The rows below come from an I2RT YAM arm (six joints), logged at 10 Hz.
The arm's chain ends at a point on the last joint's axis. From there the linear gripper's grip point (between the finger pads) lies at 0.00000 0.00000 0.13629 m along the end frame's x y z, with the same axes.
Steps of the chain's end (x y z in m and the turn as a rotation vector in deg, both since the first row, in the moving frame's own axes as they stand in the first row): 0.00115, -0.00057, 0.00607, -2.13, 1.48, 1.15; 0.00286, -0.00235, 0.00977, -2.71, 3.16, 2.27; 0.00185, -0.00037, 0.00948, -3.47, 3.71, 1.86; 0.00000, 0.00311, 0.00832, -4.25, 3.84, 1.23; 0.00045, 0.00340, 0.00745, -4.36, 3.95, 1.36; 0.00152, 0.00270, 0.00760, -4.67, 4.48, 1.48
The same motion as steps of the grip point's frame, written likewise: 0.00462, 0.00453, 0.00593, -2.13, 1.48, 1.15; 0.01024, 0.00424, 0.00941, -2.71, 3.16, 2.27; 0.01053, 0.00802, 0.00894, -3.47, 3.71, 1.86; 0.00901, 0.01330, 0.00764, -4.25, 3.84, 1.23; 0.00971, 0.01386, 0.00673, -4.36, 3.95, 1.36; 0.01201, 0.01392, 0.00673, -4.67, 4.48, 1.48
